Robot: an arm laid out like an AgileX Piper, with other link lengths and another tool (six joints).
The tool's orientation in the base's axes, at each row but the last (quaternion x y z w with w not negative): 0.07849 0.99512 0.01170 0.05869; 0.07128 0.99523 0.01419 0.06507; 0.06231 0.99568 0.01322 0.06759; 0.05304 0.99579 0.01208 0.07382; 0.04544 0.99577 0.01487 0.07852
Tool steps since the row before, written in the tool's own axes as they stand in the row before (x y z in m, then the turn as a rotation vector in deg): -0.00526 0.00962 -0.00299 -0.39 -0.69 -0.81; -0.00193 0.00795 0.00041 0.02 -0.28 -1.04; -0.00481 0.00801 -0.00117 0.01 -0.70 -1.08; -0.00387 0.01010 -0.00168 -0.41 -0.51 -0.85; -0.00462 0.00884 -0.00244 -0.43 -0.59 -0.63
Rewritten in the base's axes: 0.00629 0.00863 0.00389 0.18 -0.75 0.83; 0.00306 0.00760 0.00014 -0.20 -0.29 1.02; 0.00555 0.00732 0.00208 -0.24 -0.71 1.04; 0.00461 0.00960 0.00255 0.22 -0.56 0.88; 0.00494 0.00832 0.00345 0.27 -0.64 0.67
